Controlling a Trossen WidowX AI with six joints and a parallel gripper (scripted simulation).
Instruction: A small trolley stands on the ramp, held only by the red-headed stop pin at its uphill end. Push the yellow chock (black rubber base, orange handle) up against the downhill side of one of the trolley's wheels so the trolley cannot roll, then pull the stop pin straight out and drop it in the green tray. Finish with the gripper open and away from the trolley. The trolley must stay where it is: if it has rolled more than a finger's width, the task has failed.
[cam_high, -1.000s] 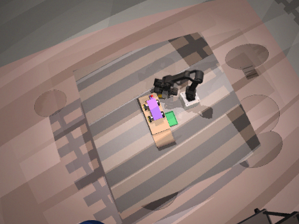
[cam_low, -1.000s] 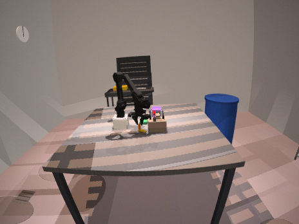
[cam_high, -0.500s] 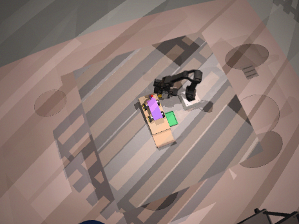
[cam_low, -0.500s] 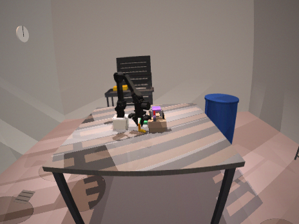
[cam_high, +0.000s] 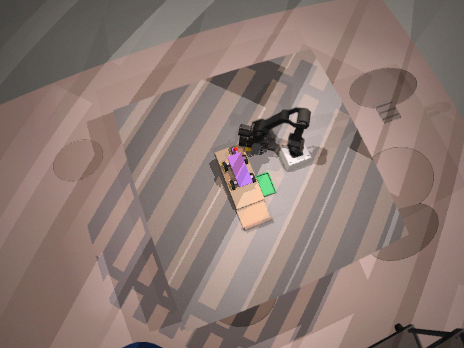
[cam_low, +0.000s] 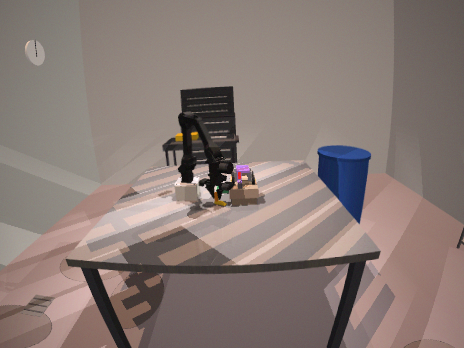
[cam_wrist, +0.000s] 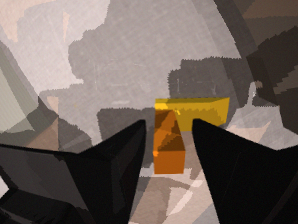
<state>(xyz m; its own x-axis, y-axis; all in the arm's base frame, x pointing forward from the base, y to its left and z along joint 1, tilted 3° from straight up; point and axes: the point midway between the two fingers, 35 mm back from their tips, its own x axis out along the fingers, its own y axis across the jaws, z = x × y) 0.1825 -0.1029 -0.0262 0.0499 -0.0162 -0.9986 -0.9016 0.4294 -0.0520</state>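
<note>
The red-headed stop pin is 130 mm ahead of my gripper tip, 100 mm above it and 10 mm to the left of it. Also, from my gripper tip: yellow chock (20 mm ahead, 10 mm to the right, 10 mm below); purple trolley (140 mm ahead, 120 mm to the left, 80 mm above); tan ramp (140 mm ahead, 130 mm to the left, 20 mm above).
</note>
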